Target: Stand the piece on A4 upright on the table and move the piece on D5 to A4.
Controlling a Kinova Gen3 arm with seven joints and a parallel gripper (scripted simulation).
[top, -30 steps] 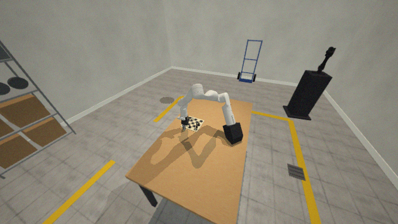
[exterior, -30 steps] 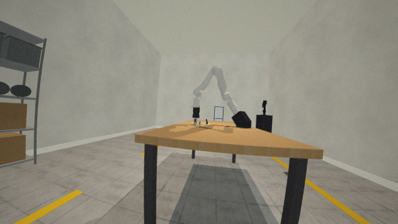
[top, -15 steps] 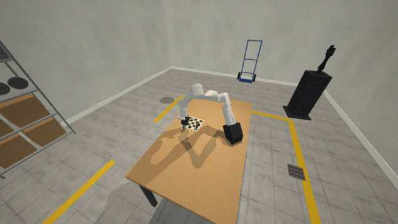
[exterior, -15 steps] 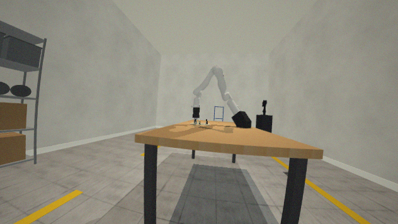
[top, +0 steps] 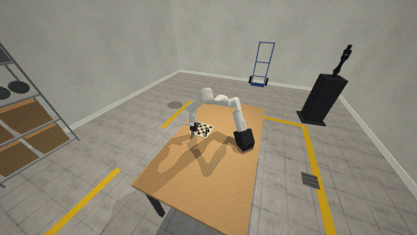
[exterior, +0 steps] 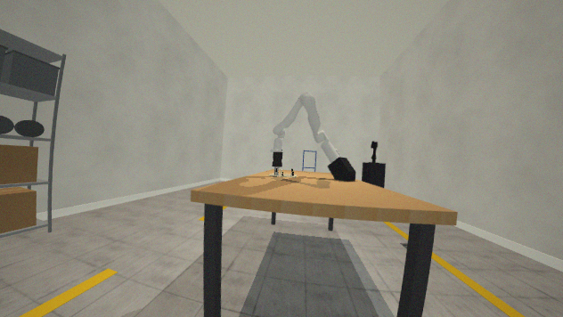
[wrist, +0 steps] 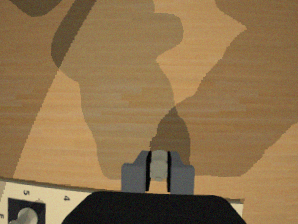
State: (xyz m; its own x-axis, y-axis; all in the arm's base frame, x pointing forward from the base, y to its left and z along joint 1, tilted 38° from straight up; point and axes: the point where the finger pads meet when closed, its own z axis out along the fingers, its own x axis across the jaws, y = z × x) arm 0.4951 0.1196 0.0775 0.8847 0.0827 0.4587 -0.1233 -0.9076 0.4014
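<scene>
The small chessboard lies 6 cm behind my hand, 13 cm to the right of it and 3 cm below it. Also, from my hand: black piece: 18 cm to the right.
</scene>
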